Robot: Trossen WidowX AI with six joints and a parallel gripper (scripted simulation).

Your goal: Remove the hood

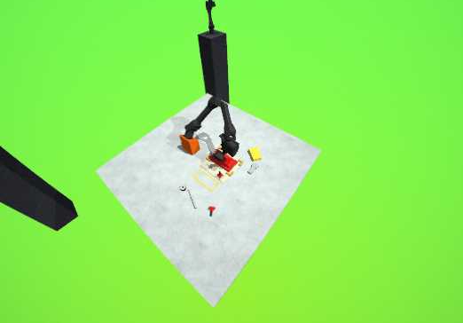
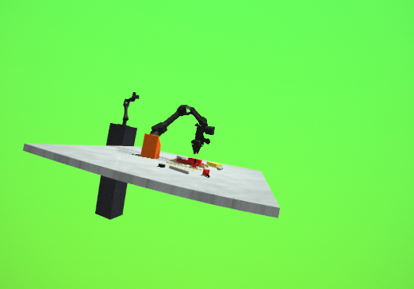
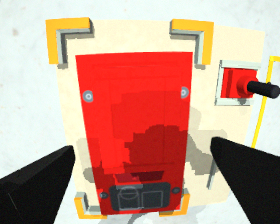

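Now: gripper tip 40 mm above the red hood. Also, from my gripper tip: wheel: 70 mm behind, 360 mm to the right, 80 mm below; then yellow block: 100 mm ahead, 210 mm to the left, 70 mm below.
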